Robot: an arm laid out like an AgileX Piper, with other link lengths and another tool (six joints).
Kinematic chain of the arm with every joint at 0, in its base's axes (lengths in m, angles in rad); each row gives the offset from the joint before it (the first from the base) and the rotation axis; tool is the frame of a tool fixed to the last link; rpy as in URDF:
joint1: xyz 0 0 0.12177 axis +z
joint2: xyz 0 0 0 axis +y
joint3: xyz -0.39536 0 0.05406 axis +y
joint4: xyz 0.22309 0 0.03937 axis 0.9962 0 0.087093
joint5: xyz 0 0 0 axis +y
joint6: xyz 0.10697 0 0.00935 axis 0.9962 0 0.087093
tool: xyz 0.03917 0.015 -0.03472 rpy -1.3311 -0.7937 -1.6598
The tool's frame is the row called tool.
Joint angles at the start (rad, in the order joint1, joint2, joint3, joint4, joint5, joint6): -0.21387, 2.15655, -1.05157, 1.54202, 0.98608, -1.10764
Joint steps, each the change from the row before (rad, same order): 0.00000, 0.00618, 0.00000, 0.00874, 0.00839, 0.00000; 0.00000, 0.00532, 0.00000, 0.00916, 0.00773, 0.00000; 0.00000, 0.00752, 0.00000, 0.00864, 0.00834, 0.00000; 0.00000, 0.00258, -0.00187, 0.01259, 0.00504, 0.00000; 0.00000, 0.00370, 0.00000, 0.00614, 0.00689, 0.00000; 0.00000, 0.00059, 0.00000, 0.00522, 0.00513, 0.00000; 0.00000, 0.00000, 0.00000, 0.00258, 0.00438, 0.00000; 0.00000, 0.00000, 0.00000, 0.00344, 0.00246, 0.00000; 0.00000, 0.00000, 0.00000, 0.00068, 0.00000, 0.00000
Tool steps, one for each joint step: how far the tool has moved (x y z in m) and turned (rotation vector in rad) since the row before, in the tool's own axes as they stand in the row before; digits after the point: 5 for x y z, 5 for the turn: 0.00060, 0.00015, 0.00122, 0.00651, -0.00559, 0.01067; 0.00052, -0.00012, 0.00108, 0.00712, -0.00468, 0.01004; 0.00097, 0.00053, 0.00141, 0.00585, -0.00554, 0.01169; 0.00054, -0.00168, 0.00085, 0.01139, -0.00053, 0.00738; 0.00019, -0.00013, 0.00068, 0.00535, -0.00461, 0.00695; -0.00038, -0.00078, 0.00017, 0.00561, -0.00308, 0.00359; -0.00051, -0.00056, -0.00001, 0.00353, -0.00324, 0.00171; -0.00022, -0.00058, 0.00007, 0.00360, -0.00114, 0.00191; 0.00002, -0.00009, 0.00003, 0.00055, 0.00023, 0.00032
